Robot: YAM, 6 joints.
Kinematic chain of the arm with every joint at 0, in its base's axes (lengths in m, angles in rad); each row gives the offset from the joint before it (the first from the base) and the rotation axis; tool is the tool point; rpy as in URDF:
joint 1: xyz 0 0 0.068 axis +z
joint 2: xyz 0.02 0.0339 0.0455 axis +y
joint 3: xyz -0.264 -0.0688 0 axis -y
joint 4: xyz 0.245 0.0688 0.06 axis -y
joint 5: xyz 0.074 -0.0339 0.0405 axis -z
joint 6: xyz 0.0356 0 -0.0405 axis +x
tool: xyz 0 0 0 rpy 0 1.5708 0
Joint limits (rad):
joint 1: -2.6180..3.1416
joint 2: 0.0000..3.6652
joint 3: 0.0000..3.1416
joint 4: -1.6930..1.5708
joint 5: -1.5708..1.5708
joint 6: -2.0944..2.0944
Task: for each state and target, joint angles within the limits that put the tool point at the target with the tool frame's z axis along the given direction. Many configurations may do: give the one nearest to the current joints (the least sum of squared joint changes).
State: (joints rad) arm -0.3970 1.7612 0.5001 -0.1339 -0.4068 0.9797
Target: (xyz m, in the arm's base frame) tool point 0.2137 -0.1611 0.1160 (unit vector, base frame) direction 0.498 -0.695 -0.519
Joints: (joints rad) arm -0.6079 1.5960 0.4213 0.6024 0.2900 0.9797
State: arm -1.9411 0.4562 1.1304 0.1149 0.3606 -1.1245
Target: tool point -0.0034 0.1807 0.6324 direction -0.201 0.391 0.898
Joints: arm -1.5933 0.7024 1.8580 0.8215 0.2114 -1.1245
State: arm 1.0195 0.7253 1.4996 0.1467 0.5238 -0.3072
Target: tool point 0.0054 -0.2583 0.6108 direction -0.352 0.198 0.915
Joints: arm 1.6383 0.6408 2.3436 -0.3693 -0.3446 -0.3072
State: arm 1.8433 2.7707 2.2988 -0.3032 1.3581 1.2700
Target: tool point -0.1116 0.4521 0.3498 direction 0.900 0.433 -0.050
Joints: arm 1.8886 2.0432 1.9204 -0.2441 1.4310 1.2700
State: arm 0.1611 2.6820 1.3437 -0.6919 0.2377 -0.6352
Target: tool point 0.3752 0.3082 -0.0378 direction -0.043 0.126 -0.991
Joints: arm 0.6785 2.7833 1.9798 -0.7214 -0.1254 -0.6352
